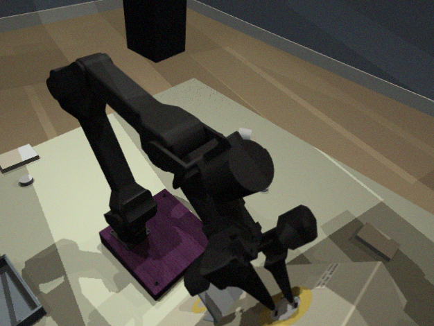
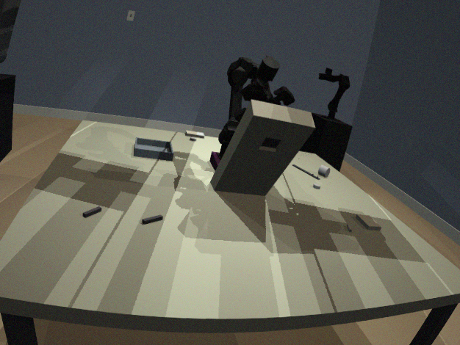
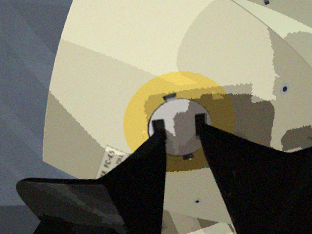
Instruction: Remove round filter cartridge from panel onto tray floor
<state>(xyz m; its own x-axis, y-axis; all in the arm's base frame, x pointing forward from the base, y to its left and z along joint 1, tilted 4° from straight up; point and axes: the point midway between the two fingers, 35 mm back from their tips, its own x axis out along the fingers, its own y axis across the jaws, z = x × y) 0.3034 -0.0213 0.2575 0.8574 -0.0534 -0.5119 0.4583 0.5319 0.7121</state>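
My gripper tip is now 20 mm short of the round grey filter cartridge and 10 mm above it. Also, from my gripper tip: grey tray 430 mm behind, 260 mm to the right, 240 mm below; grey wedge-like flap 100 mm below, 80 mm behind, 10 mm to the left; sloping service panel 90 mm below, 30 mm behind.
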